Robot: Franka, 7 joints.
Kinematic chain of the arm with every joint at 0, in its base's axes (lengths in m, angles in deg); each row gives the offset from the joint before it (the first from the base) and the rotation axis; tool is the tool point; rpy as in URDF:
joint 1: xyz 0 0 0.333 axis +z
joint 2: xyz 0 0 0 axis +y
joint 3: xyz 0 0 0.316 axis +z
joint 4: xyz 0.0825 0 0 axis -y
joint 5: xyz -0.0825 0 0.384 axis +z
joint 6: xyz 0 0 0 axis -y
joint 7: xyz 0.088 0 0 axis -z
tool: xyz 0 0 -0.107 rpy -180 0 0
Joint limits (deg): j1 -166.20..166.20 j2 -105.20..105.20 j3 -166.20..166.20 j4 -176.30..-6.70 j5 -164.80..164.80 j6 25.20..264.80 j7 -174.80..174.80
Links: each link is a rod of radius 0.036 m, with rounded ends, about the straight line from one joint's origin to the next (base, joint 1, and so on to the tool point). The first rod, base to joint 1, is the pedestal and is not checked.
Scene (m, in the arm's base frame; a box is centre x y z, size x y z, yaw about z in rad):
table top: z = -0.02
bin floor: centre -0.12 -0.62 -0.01 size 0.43 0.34 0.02 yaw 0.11
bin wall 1: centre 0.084 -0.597 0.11 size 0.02 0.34 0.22 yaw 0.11
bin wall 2: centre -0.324 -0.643 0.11 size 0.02 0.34 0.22 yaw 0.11
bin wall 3: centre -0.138 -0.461 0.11 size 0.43 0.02 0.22 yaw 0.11
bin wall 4: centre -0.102 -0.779 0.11 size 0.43 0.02 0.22 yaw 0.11
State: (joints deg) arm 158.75 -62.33 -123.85 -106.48 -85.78 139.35 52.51
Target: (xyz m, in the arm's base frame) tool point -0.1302 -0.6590 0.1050
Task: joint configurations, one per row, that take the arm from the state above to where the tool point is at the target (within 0.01 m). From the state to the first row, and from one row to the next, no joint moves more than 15 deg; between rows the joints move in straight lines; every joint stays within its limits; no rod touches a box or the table.
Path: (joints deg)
1: 151.17 -52.57 -120.11 -105.44 -74.32 135.66 38.60
2: 143.60 -42.81 -116.37 -104.41 -62.87 131.98 24.68
3: 136.02 -33.05 -112.64 -103.37 -51.41 128.29 10.77
4: 122.79 -31.75 -123.07 -102.83 -58.20 126.09 19.12
5: 109.57 -30.46 -133.51 -102.28 -64.98 123.89 27.47
6: 96.34 -29.16 -143.94 -101.73 -71.76 121.68 35.81
7: 83.11 -27.86 -154.38 -101.18 -78.55 119.48 44.16
8: 69.89 -26.57 -164.81 -100.64 -85.33 117.28 52.51
9: 70.08 -38.89 -165.51 -96.50 -86.23 119.51 52.51
10: 70.27 -51.22 -166.20 -92.36 -87.13 121.75 52.51

